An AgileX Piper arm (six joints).
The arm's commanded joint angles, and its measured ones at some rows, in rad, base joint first. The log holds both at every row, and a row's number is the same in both.
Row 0, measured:
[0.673, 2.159, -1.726, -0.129, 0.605, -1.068]
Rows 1 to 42, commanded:
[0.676, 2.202, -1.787, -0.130, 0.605, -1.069]
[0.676, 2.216, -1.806, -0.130, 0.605, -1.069]
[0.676, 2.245, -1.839, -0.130, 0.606, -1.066]
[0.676, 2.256, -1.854, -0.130, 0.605, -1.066]
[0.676, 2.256, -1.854, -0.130, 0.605, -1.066]
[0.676, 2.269, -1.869, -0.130, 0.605, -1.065]
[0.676, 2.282, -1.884, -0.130, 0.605, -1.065]
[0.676, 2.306, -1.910, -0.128, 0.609, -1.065]
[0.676, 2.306, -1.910, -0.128, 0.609, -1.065]
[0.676, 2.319, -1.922, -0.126, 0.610, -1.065]
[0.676, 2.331, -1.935, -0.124, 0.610, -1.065]
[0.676, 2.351, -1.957, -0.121, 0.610, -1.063]
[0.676, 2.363, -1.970, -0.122, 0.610, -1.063]
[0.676, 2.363, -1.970, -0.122, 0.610, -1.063]
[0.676, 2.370, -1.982, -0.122, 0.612, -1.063]
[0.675, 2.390, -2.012, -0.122, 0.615, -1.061]
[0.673, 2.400, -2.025, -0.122, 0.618, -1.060]
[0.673, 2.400, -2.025, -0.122, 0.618, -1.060]
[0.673, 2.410, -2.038, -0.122, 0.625, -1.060]
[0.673, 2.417, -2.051, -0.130, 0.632, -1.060]
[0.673, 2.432, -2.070, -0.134, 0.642, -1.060]
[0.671, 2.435, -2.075, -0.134, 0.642, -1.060]
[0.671, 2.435, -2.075, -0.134, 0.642, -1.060]
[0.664, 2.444, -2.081, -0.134, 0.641, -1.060]
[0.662, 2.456, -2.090, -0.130, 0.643, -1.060]
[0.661, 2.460, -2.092, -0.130, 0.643, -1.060]
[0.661, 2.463, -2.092, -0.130, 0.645, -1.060]
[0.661, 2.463, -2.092, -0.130, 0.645, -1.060]
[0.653, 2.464, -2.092, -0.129, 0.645, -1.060]
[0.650, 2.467, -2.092, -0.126, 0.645, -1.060]
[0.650, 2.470, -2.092, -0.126, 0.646, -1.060]
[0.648, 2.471, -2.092, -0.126, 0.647, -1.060]
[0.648, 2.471, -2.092, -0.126, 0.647, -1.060]
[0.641, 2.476, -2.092, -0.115, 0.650, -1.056]
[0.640, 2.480, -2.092, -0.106, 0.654, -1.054]
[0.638, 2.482, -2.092, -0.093, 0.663, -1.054]
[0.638, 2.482, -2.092, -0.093, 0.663, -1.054]
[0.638, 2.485, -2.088, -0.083, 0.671, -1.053]
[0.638, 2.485, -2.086, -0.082, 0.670, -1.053]
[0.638, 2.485, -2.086, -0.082, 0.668, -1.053]
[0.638, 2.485, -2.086, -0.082, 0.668, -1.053]
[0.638, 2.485, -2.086, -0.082, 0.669, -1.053]
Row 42, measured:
[0.639, 2.480, -2.087, -0.097, 0.635, -1.066]
